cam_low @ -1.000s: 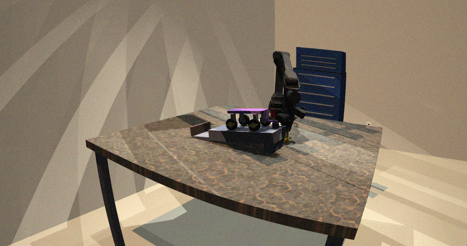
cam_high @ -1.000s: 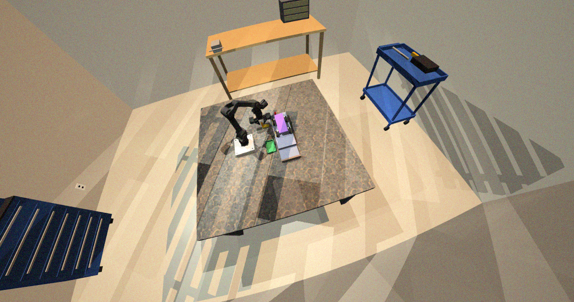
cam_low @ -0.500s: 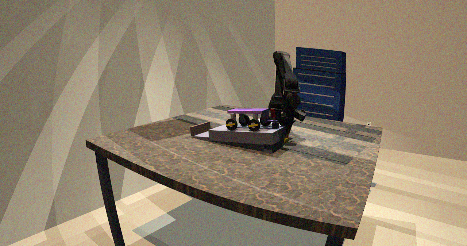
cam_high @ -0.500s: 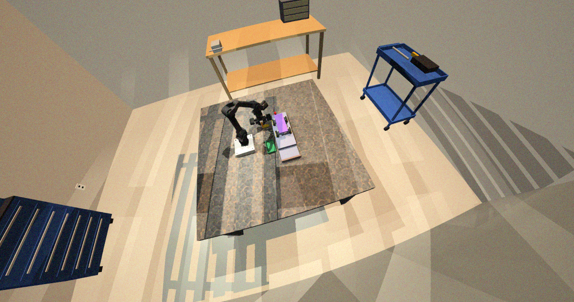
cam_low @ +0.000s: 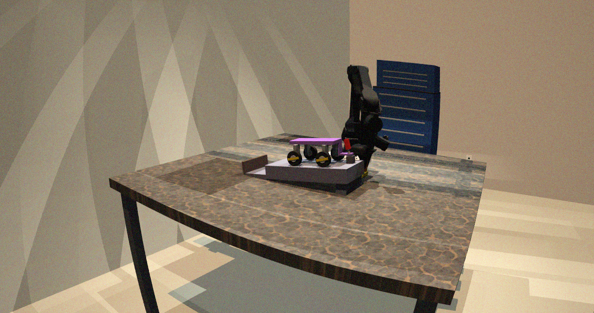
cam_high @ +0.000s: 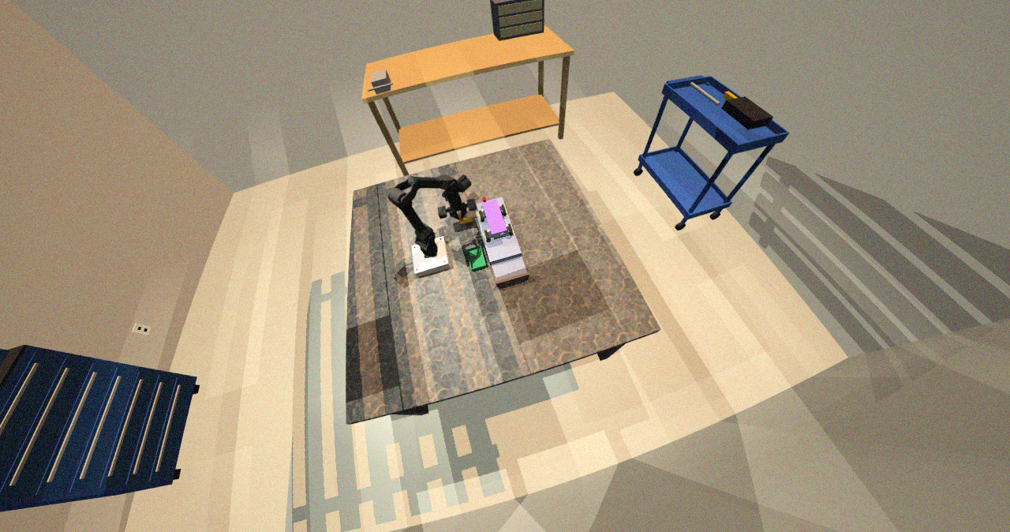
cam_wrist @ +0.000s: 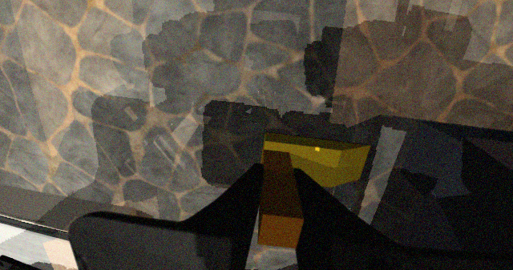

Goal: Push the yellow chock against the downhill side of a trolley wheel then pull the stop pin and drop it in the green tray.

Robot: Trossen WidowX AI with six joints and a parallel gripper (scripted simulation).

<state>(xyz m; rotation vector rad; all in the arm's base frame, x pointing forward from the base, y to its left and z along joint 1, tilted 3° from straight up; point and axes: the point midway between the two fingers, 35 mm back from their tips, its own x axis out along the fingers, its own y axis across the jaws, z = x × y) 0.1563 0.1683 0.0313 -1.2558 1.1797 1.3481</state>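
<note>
My gripper tip is 180 mm short of the trolley, 110 mm to the left of it and 70 mm below it. Also, from my gripper tip: yellow chock: 20 mm ahead, 10 mm below; then grey ramp: 180 mm ahead, 110 mm to the right, 10 mm above; then red-headed stop pin: 140 mm ahead, 10 mm to the left, 90 mm above.
</note>
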